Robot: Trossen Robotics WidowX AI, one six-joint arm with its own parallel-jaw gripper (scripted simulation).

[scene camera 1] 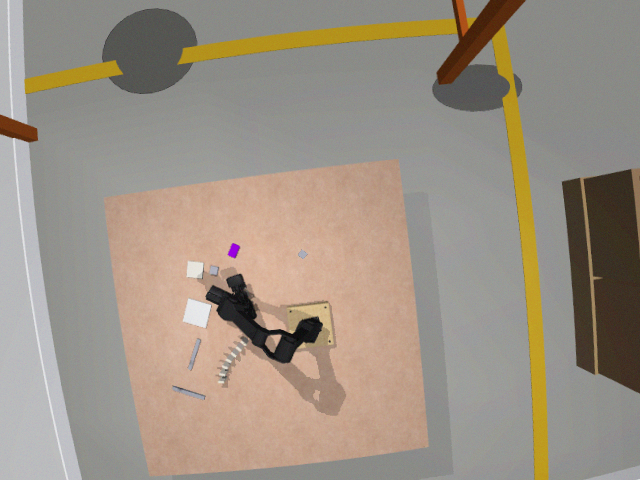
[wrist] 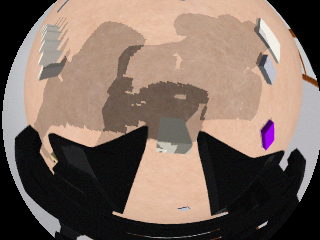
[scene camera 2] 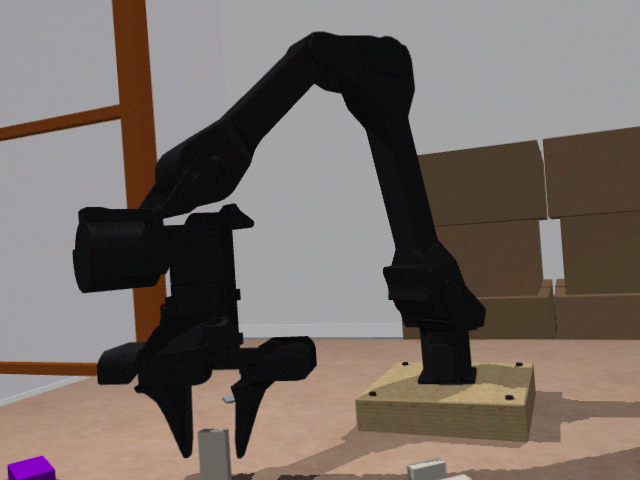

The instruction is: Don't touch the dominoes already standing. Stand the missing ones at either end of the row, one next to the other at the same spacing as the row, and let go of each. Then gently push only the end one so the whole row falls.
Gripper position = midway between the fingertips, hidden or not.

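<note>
You'd see my gripper [scene camera 2: 214, 456] here, and the wrist view has the gripper too [wrist: 173, 133]. There's a domino [wrist: 173, 137] as well.
</note>
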